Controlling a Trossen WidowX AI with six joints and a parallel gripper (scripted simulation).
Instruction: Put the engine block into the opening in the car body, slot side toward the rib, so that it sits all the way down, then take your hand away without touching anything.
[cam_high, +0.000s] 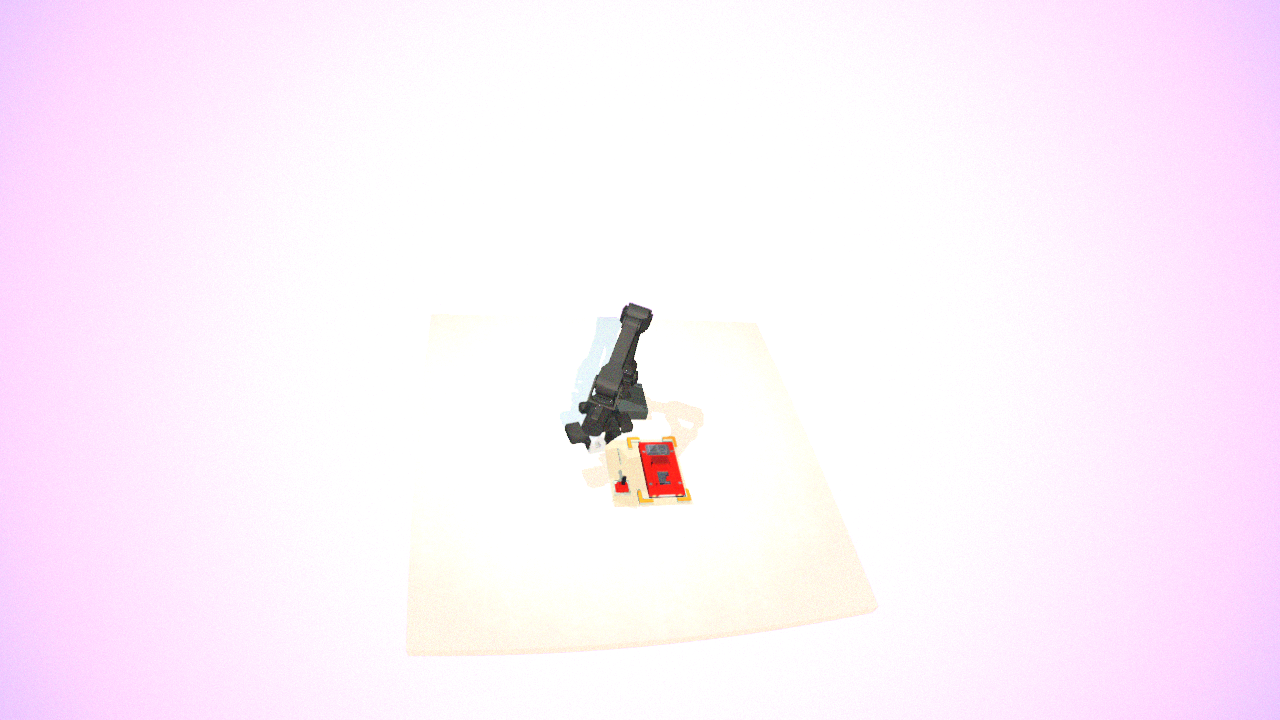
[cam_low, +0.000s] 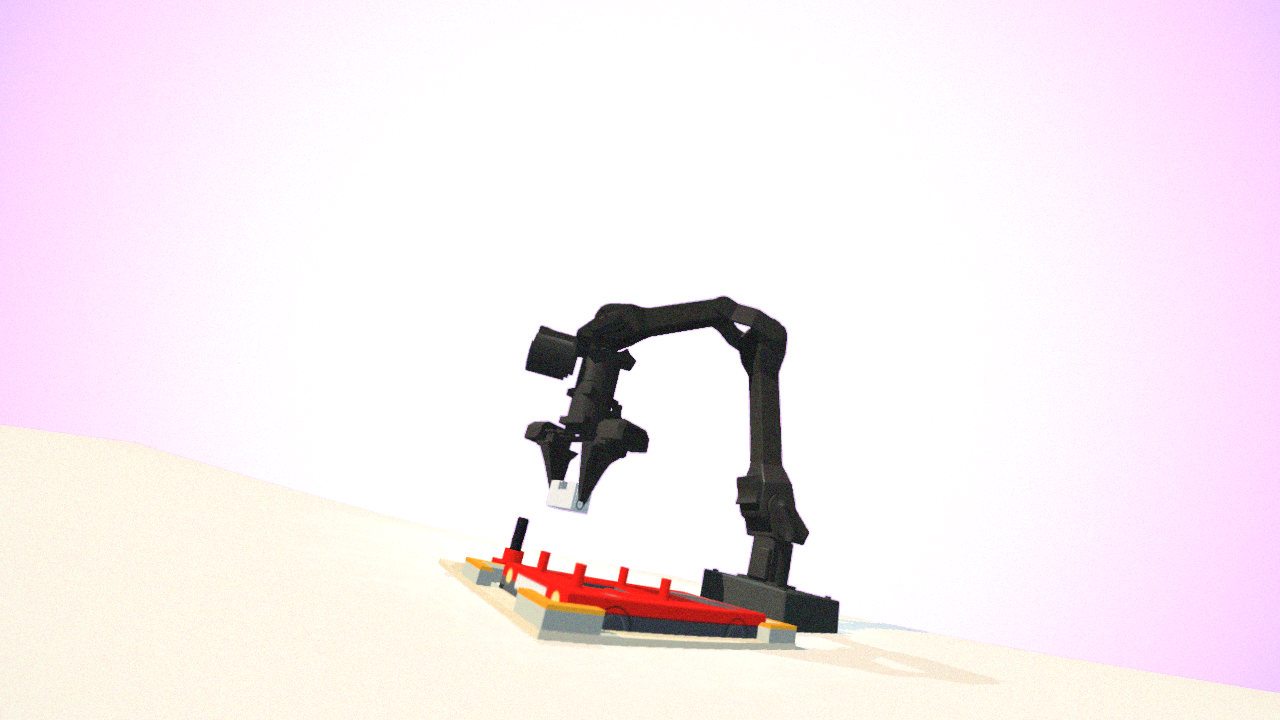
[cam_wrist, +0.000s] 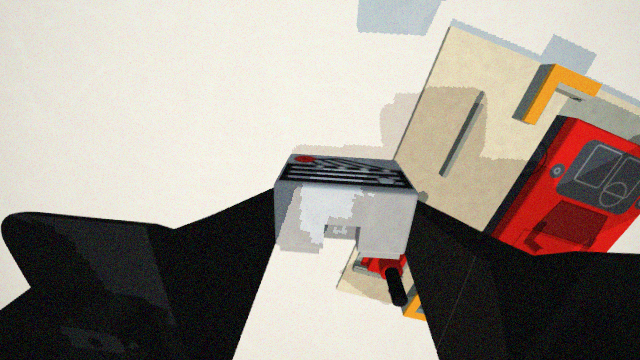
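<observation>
Right now my gripper tip is 10 cm short of the black peg, 6 cm to the right of it and 6 cm above it. The rest, counted from my gripper tip: engine block 1 cm above; beige base plate 6 cm ahead, 17 cm to the left, 9 cm below.
</observation>
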